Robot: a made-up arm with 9 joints.
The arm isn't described. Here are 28 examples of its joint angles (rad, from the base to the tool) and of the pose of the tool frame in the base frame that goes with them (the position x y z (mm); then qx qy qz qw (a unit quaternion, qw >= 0)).
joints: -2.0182 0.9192 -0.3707 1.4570 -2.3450 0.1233 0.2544 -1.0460 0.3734
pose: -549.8 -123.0 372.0 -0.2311 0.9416 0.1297 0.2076
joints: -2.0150 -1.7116 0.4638 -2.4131 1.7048 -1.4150 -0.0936 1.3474 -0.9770
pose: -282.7 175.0 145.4 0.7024 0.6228 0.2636 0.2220
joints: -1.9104 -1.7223 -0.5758 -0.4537 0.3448 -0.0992 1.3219 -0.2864 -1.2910
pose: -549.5 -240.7 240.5 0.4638 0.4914 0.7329 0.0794
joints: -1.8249 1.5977 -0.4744 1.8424 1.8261 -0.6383 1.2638 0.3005 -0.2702
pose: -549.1 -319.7 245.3 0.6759 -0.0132 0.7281 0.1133
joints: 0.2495 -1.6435 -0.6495 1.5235 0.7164 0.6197 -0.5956 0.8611 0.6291
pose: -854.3 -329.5 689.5 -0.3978 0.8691 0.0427 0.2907
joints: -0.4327 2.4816 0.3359 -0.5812 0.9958 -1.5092 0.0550 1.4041 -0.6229
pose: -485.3 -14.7 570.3 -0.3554 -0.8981 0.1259 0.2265
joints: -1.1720 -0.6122 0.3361 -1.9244 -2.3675 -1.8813 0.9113 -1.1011 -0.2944
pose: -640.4 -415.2 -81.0 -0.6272 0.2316 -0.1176 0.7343
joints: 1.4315 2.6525 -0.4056 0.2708 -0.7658 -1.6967 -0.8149 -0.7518 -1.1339
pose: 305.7 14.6 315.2 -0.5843 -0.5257 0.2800 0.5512
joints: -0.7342 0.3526 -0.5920 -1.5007 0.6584 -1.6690 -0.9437 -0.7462 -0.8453
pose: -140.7 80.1 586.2 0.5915 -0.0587 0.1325 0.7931
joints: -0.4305 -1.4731 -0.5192 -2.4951 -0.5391 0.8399 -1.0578 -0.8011 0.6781
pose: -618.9 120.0 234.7 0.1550 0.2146 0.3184 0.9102
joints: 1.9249 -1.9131 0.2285 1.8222 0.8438 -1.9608 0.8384 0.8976 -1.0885
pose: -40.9 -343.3 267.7 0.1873 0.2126 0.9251 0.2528
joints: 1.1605 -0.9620 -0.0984 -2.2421 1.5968 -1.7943 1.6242 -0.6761 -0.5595
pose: -158.3 -636.9 128.4 -0.3798 -0.0794 0.2764 0.8792
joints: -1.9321 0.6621 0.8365 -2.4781 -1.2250 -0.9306 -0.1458 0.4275 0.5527
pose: -124.1 -209.4 -167.3 -0.4552 -0.0803 -0.2243 0.8579
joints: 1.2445 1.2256 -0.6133 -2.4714 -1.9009 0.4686 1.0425 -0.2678 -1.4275
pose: -56.4 -543.3 656.4 -0.1067 -0.7934 -0.2821 0.5287
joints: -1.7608 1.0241 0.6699 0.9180 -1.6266 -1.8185 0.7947 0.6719 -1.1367
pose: -187.5 -196.1 52.4 -0.1575 0.0973 0.9387 0.2908
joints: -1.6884 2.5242 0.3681 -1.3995 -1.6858 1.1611 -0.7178 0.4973 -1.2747
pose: -211.9 -337.6 684.9 -0.5510 -0.6039 -0.3063 0.4877
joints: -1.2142 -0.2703 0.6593 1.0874 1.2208 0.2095 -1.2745 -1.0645 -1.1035
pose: -635.8 -142.4 432.4 0.7266 0.1314 0.6742 0.0144
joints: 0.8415 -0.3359 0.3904 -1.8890 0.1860 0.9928 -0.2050 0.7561 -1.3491
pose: 131.5 -155.3 553.5 -0.4434 -0.4905 0.3303 0.6736
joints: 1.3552 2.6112 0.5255 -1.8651 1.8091 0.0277 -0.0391 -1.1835 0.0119
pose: 285.0 -113.7 433.6 0.0343 -0.3588 -0.1581 0.9193
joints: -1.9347 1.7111 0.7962 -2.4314 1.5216 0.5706 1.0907 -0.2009 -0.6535
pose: -535.7 -217.7 297.1 0.3466 0.4324 0.8245 0.1147
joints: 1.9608 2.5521 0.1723 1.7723 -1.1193 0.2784 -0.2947 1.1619 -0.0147
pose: 175.6 -588.9 572.0 0.2694 -0.5703 -0.6849 0.3649
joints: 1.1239 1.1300 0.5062 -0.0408 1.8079 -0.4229 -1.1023 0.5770 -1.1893
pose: -128.9 -219.2 824.3 0.7708 0.5501 0.3193 0.0367
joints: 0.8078 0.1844 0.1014 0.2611 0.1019 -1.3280 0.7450 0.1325 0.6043
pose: -475.4 -431.5 295.8 -0.3447 0.2744 0.1191 0.8898
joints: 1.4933 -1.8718 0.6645 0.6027 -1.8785 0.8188 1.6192 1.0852 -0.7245
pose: -71.2 -799.5 602.3 -0.3599 -0.3935 -0.6570 0.5329
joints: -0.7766 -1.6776 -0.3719 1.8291 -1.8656 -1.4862 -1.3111 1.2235 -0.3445
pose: -427.8 162.4 101.2 0.2860 0.9132 -0.2860 0.0503
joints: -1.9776 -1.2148 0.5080 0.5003 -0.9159 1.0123 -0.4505 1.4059 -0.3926
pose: 257.2 -110.9 -216.6 0.0947 -0.0625 -0.4158 0.9023
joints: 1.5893 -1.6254 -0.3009 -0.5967 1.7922 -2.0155 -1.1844 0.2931 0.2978
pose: -585.4 -488.8 449.2 0.7152 -0.5195 0.4534 0.1142
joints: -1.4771 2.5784 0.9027 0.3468 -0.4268 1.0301 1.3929 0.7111 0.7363
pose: -330.8 -156.4 690.4 0.7339 0.5202 0.4358 0.0302
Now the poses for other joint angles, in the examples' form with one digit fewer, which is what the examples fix.
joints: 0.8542 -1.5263 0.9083 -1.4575 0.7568 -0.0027 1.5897 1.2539 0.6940
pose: 62 -381 509 -0.728 -0.438 0.246 0.467
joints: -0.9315 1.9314 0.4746 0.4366 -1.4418 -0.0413 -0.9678 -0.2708 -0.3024
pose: -217 226 517 -0.260 -0.897 0.220 0.281
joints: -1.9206 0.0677 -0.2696 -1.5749 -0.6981 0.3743 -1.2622 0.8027 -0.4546
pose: 160 -162 -193 0.328 0.105 -0.606 0.718
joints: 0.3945 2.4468 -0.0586 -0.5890 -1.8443 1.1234 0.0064 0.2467 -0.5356
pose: 171 -311 353 -0.060 -0.152 -0.079 0.983
